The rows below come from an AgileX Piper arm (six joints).
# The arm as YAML. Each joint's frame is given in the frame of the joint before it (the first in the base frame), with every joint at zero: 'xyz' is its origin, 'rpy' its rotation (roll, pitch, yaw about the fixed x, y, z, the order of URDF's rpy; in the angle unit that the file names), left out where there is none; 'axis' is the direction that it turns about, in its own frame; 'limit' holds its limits. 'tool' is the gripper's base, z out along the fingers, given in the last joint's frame.
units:
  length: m
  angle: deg
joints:
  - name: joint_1
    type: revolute
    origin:
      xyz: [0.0, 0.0, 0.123]
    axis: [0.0, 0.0, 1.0]
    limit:
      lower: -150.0
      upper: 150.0
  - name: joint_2
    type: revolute
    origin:
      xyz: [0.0, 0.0, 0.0]
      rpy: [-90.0, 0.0, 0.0]
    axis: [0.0, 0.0, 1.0]
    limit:
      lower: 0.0
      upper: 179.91
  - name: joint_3
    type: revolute
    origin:
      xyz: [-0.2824, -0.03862, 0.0]
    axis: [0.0, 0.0, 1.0]
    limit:
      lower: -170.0
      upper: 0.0
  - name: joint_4
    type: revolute
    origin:
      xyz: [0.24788, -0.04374, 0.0]
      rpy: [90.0, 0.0, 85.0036]
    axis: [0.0, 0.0, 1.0]
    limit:
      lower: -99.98
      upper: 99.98
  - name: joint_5
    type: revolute
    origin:
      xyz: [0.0, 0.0, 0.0]
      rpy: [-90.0, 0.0, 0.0]
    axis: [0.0, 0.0, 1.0]
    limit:
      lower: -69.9
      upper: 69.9
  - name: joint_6
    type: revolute
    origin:
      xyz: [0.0, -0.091, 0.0]
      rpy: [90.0, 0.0, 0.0]
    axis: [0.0, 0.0, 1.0]
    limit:
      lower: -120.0
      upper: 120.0
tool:
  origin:
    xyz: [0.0, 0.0, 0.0]
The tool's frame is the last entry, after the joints.
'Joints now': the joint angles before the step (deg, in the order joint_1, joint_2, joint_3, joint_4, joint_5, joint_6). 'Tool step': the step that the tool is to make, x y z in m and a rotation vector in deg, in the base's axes. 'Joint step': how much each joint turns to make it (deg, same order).
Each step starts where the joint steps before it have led.
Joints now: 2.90, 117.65, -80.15, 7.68, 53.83, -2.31
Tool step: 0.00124, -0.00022, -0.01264, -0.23, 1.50, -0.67
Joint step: 0.00, 1.83, 0.01, -0.20, -0.41, 0.74
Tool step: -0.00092, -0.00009, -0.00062, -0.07, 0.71, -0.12
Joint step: 0.00, 0.09, -0.01, -0.11, 0.61, 0.25
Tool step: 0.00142, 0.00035, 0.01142, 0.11, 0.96, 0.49
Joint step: 0.00, -0.55, -1.97, -0.10, 3.51, -0.06
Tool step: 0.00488, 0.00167, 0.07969, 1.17, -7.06, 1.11
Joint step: 0.00, -6.64, -8.02, 0.47, 7.66, -0.40
